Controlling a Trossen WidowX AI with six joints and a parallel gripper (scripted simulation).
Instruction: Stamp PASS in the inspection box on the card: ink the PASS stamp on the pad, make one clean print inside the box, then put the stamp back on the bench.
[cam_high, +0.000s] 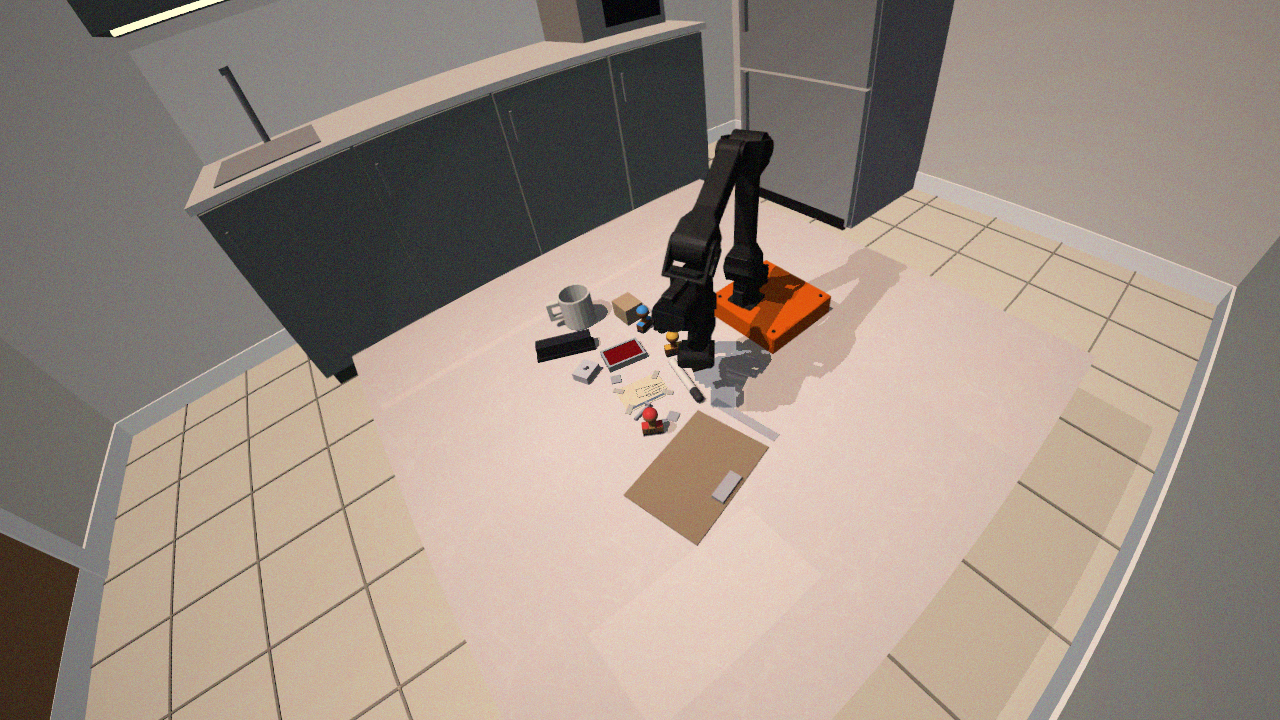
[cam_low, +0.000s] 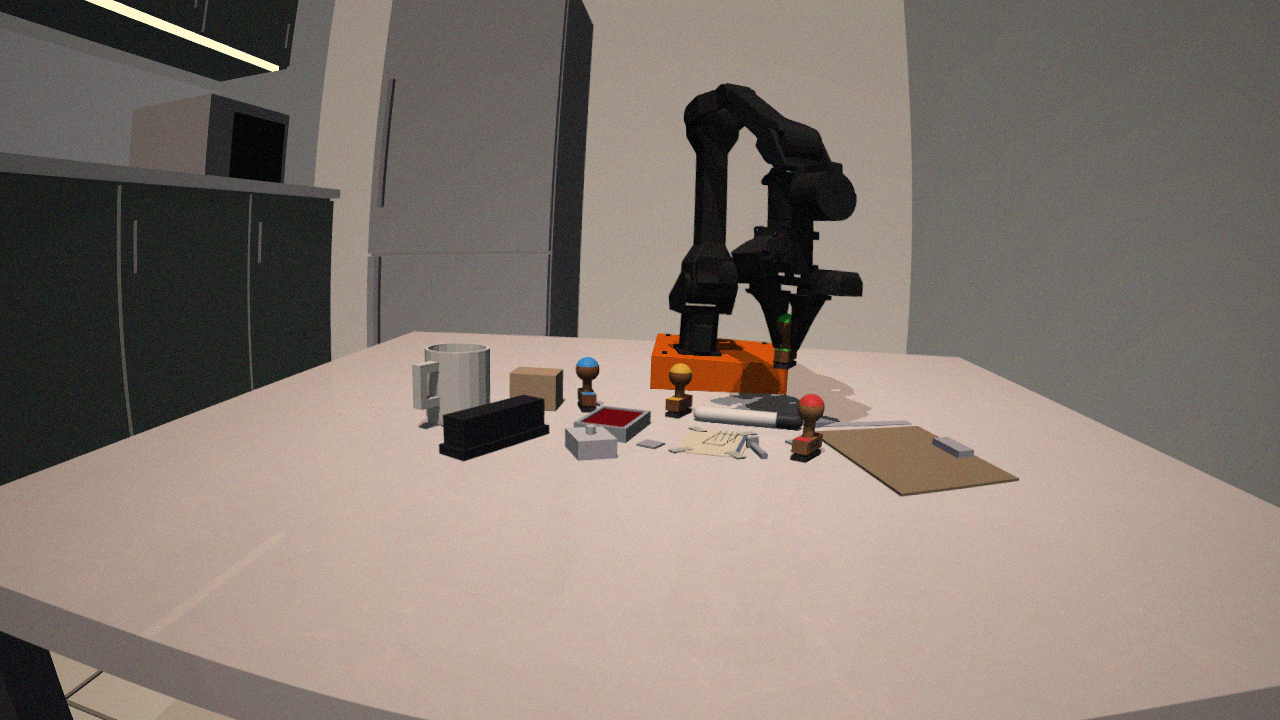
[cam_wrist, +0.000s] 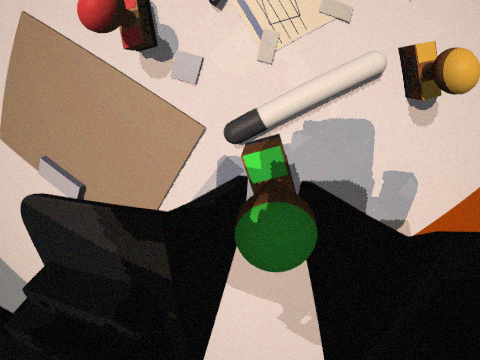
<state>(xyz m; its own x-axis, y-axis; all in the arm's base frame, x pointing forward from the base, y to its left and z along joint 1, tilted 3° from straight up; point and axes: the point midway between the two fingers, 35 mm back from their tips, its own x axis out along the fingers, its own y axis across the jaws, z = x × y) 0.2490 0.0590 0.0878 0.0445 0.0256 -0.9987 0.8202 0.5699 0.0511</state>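
Right now my gripper tip is 80 mm above the marker, 30 mm to the left of it and 10 mm short of it. Round my gripper tip: cream card 100 mm to the right, 90 mm below, 80 mm ahead; then green-knobbed stamp right at my gripper tip; then yellow-knobbed stamp 120 mm to the right, 70 mm below, 50 mm behind.
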